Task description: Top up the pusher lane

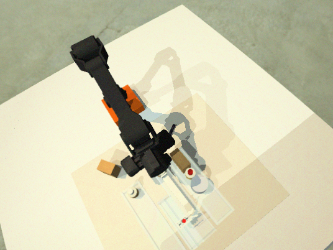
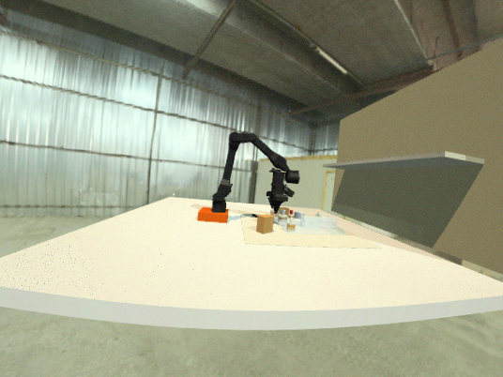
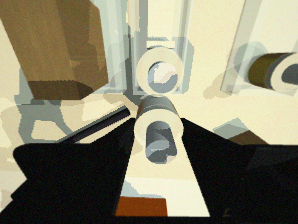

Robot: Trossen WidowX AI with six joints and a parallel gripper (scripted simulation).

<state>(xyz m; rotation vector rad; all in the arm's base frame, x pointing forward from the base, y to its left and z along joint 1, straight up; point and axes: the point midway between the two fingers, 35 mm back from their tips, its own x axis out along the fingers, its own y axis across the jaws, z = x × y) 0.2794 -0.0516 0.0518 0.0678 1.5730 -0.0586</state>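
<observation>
Right now the brown box is 70 mm ahead of my gripper tip, 70 mm to the left of it and 20 mm below it. From my gripper tip the other things lie so: pale disc: 180 mm ahead, 60 mm to the left, 30 mm below; then black rod: 40 mm behind, 100 mm to the left, 50 mm below.
</observation>
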